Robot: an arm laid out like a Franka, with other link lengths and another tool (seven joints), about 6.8 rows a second.
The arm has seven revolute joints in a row. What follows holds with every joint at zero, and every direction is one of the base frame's. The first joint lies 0.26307 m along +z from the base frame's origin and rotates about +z. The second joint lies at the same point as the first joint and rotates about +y. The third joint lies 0.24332 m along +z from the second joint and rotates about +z. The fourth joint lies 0.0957 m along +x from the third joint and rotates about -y. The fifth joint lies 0.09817 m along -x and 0.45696 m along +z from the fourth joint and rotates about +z. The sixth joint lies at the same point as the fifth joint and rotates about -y. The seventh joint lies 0.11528 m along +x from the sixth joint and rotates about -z. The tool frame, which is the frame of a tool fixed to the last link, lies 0.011 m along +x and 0.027 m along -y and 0.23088 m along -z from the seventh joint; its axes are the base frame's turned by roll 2.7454, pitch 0 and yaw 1.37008 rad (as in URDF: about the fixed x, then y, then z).
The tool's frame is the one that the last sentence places.
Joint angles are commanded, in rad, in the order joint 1, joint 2, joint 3, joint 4, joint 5, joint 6, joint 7. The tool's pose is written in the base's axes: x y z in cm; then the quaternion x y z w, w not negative. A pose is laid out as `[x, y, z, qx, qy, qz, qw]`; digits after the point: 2 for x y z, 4 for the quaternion.
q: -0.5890, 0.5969, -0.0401, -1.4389, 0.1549, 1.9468, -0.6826
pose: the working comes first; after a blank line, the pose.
Where each joint sits with the arm in this pose, in the base's axes (m; each line is computed from the numbers above, not from the rounded line before):
joint 1: 0.0000 0.0000 0.2631
joint 2: 0.0000 0.0000 0.2631
joint 3: 0.1137 -0.0760 0.4643
joint 4: 0.1774 -0.1231 0.4106
joint 5: 0.5435 -0.3890 0.2936
joint 6: 0.5435 -0.3890 0.2936
joint 7: 0.6327 -0.4613 0.2831
the tool: 0.6443 -0.4540 0.0508

[64.43, -45.40, 5.08, 0.7695, 0.6078, 0.1706, 0.0970]
